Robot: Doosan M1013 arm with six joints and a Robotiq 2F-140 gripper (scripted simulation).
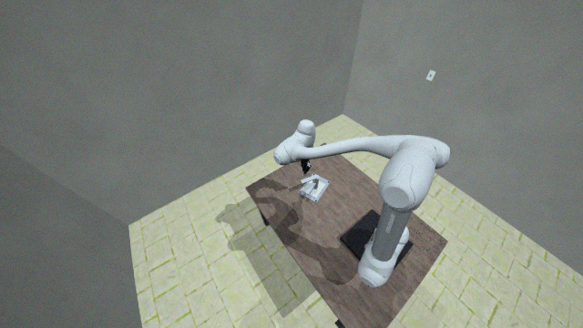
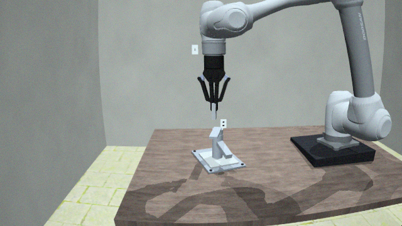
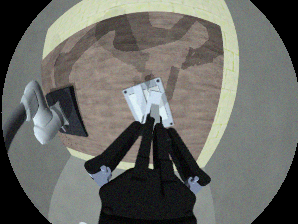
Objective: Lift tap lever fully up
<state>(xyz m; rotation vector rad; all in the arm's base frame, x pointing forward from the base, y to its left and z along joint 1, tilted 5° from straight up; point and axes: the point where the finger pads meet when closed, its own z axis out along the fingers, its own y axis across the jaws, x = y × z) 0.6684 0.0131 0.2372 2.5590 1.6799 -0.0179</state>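
Right now my hand is 100 mm above the lever, 40 mm to the left of it and 20 mm past it. Round my hand: tap 160 mm below, 60 mm to the right, 30 mm behind.
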